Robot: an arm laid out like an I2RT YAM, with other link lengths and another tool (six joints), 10 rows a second.
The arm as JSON. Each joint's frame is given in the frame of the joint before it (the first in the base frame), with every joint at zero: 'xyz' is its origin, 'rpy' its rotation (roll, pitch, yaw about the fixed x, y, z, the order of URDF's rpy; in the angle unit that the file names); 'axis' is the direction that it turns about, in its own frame. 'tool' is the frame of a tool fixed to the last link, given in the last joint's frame.
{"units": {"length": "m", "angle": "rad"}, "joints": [
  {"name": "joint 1", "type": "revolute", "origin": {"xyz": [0.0, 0.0, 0.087], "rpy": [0.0, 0.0, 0.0]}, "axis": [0.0, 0.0, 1.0]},
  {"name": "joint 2", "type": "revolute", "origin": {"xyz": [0.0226, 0.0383, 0.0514], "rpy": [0.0, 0.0, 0.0]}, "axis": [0.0, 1.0, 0.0]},
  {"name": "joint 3", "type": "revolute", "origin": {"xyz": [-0.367, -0.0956, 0.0], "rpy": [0.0, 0.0, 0.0]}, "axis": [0.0, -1.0, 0.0]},
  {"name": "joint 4", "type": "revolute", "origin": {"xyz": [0.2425, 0.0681, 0.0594], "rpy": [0.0, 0.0, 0.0]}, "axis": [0.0, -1.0, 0.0]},
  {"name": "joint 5", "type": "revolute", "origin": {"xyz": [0.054, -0.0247, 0.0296], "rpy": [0.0, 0.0, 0.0]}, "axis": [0.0, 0.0, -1.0]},
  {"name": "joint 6", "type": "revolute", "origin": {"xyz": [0.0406, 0.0, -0.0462], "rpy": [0.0, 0.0, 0.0]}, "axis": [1.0, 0.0, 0.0]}
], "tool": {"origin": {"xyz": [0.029, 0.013, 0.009], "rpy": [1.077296, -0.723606, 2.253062]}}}
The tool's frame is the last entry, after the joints.
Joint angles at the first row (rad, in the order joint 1, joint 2, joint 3, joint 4, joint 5, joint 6):
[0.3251 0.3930 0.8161 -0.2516 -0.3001 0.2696]
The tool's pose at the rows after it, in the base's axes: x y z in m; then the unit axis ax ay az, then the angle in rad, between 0 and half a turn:
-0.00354, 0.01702, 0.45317, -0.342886, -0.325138, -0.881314, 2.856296
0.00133, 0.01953, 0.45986, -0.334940, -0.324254, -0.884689, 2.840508
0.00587, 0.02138, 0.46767, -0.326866, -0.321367, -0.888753, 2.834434
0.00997, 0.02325, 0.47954, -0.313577, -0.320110, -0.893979, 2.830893
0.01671, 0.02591, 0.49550, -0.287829, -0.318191, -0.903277, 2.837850
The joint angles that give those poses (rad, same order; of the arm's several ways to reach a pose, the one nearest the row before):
[0.3246 0.4142 0.8186 -0.2216 -0.3176 0.2868]
[0.3252 0.4384 0.8258 -0.1875 -0.3327 0.2978]
[0.3242 0.4621 0.8379 -0.1560 -0.3394 0.3068]
[0.3242 0.4910 0.8630 -0.1238 -0.3478 0.3113]
[0.3252 0.5304 0.8894 -0.0569 -0.3532 0.3101]

